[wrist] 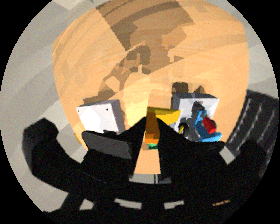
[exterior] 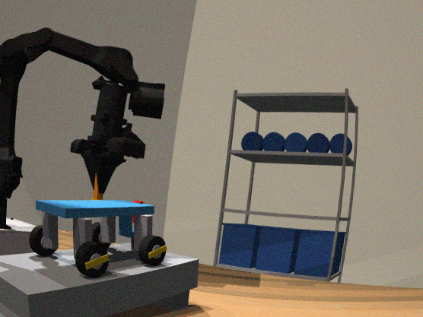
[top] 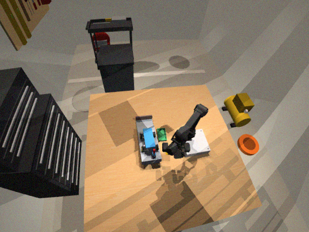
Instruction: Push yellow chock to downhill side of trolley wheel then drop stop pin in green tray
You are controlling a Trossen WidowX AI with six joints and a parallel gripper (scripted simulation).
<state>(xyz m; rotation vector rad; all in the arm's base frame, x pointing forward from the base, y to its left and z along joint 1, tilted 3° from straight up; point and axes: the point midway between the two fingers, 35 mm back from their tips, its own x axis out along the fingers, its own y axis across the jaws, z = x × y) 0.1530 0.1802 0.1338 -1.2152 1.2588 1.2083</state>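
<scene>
The yellow chock lies 20 mm ahead of my gripper tip and 10 mm below it. Also, from my gripper tip: red-headed stop pin: 140 mm ahead, 40 mm below, 10 mm to the right; grey ramp: 180 mm ahead, 120 mm to the right, 120 mm below; blue-topped trolley: 180 mm ahead, 120 mm to the right, 60 mm below.
</scene>
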